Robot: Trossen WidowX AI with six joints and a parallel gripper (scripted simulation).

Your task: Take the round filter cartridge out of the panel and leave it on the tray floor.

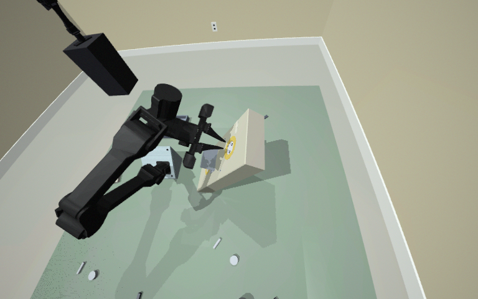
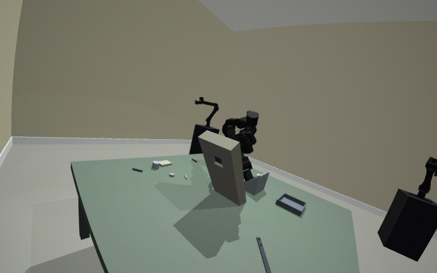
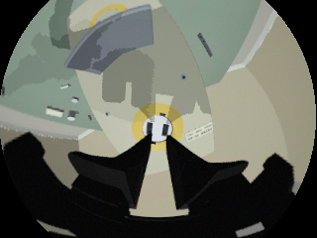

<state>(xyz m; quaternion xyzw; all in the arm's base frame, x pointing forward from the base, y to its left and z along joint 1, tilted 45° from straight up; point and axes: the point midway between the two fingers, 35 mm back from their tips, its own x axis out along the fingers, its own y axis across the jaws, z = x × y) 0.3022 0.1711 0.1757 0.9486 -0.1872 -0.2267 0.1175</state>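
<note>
The round filter cartridge lies 3 cm ahead of my gripper tip and 2 cm below it. Also, from my gripper tip: shallow grey tray (39 cm behind, 29 cm to the left, 27 cm below); then beige service panel (10 cm below, 2 cm behind).
</note>
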